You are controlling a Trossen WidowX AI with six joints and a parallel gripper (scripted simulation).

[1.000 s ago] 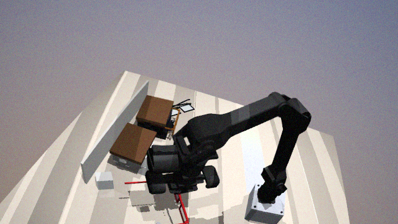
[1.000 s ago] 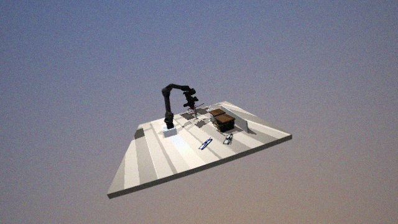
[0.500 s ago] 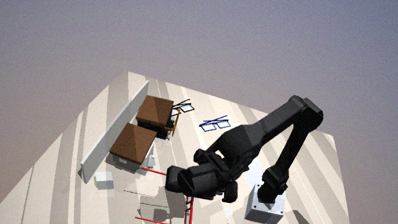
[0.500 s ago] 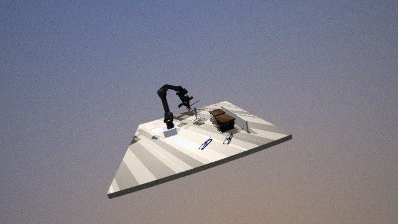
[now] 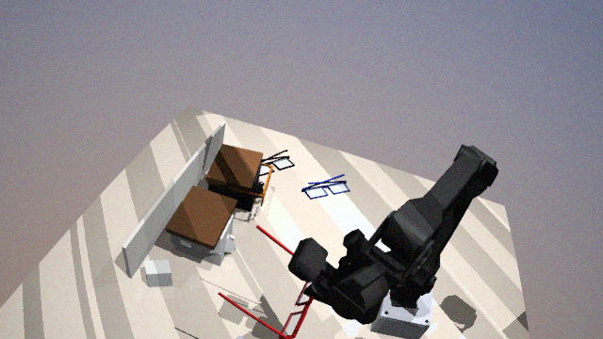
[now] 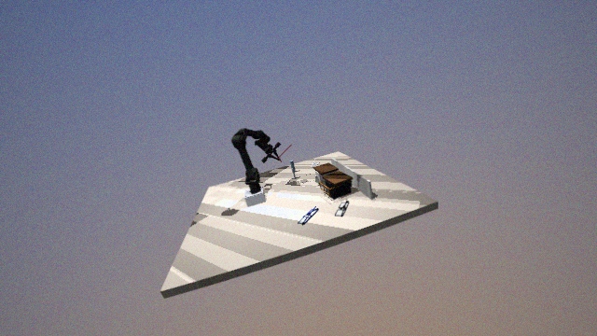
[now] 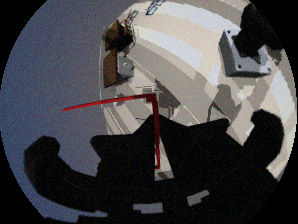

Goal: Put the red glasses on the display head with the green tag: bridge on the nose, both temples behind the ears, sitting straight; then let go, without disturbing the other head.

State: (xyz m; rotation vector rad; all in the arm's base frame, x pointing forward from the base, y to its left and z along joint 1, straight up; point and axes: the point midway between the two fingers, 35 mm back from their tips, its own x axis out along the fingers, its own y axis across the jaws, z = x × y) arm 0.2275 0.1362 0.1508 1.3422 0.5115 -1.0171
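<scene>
My gripper tip is 4 cm short of the red glasses, 4 cm to the right of it and 3 cm below it. The rest, counted from my gripper tip: grey block (31 cm ahead, 8 cm to the right, 17 cm below); then grey upright panel (34 cm ahead, 36 cm to the right, 14 cm below).
</scene>
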